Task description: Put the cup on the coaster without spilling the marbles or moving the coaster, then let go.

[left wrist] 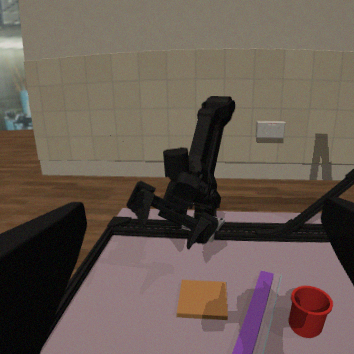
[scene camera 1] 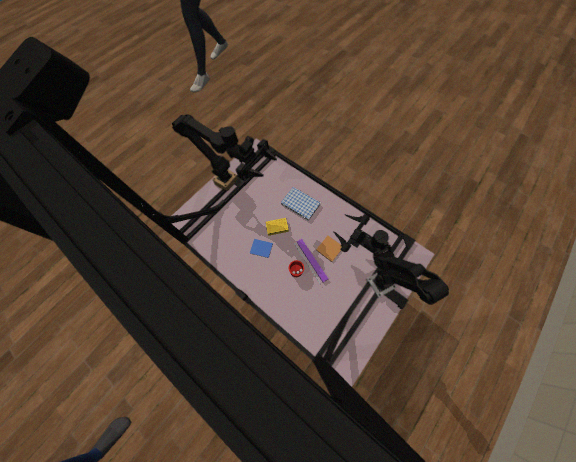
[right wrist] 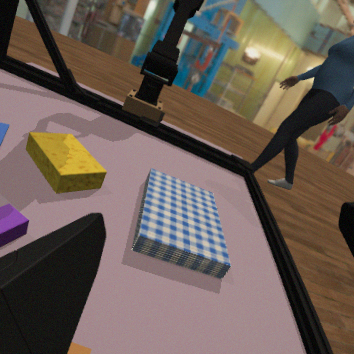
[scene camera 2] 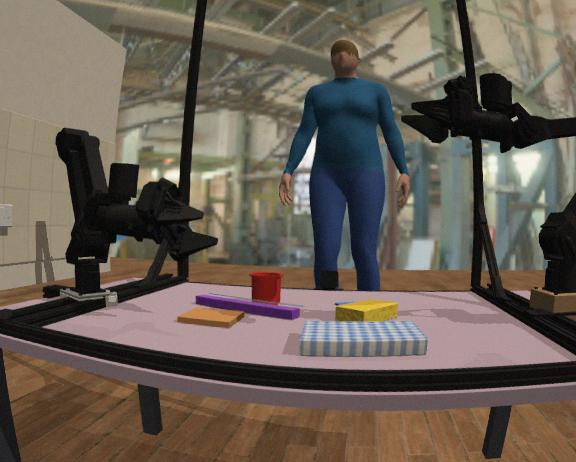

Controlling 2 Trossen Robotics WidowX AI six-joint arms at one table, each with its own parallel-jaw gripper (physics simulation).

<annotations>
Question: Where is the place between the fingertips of my left gripper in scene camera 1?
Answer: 270, 167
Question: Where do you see an orange square coaster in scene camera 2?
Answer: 198, 316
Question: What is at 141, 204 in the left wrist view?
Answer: My right gripper.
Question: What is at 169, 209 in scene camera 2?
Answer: My right gripper.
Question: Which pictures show my left gripper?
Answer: The left wrist view, scene camera 1 and scene camera 2 only.
</annotations>
